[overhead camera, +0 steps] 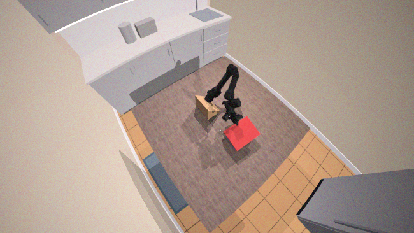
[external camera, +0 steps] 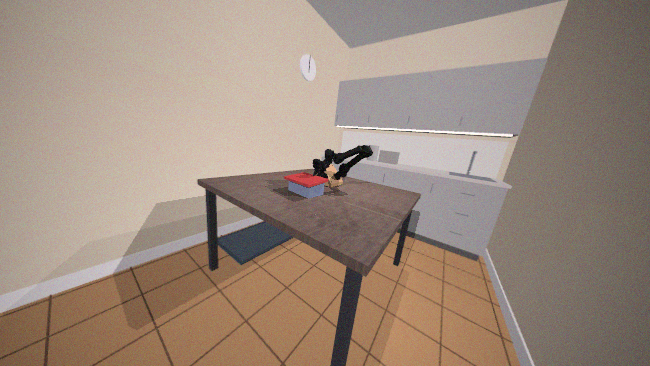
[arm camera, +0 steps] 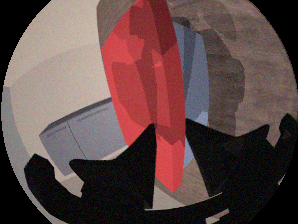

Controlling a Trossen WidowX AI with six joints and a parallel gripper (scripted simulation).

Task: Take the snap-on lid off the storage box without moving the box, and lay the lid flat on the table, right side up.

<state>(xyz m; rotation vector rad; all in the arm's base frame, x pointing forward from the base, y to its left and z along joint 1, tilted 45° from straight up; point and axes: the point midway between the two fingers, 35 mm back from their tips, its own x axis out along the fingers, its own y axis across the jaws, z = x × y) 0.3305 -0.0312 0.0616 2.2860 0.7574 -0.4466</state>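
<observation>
Right now my gripper tip is 8 cm short of the red lid and 1 cm to the left of it. The rest, counted from my gripper tip: blue storage box (7 cm ahead, 6 cm below, 1 cm to the right).
</observation>
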